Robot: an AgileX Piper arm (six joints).
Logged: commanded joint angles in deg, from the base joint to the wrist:
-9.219, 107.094, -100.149, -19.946, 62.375, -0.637
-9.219, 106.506, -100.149, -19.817, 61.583, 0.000
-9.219, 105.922, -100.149, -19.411, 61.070, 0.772
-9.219, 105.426, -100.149, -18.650, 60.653, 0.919
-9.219, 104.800, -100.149, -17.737, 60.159, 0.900
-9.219, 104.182, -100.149, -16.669, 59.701, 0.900
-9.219, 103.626, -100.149, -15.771, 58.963, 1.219
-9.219, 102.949, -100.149, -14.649, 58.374, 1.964
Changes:
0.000, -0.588, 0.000, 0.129, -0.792, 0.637
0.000, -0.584, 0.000, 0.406, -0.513, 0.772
0.000, -0.496, 0.000, 0.761, -0.417, 0.147
0.000, -0.626, 0.000, 0.913, -0.494, -0.019
0.000, -0.618, 0.000, 1.068, -0.458, 0.000
0.000, -0.556, 0.000, 0.898, -0.738, 0.319
0.000, -0.677, 0.000, 1.122, -0.589, 0.745

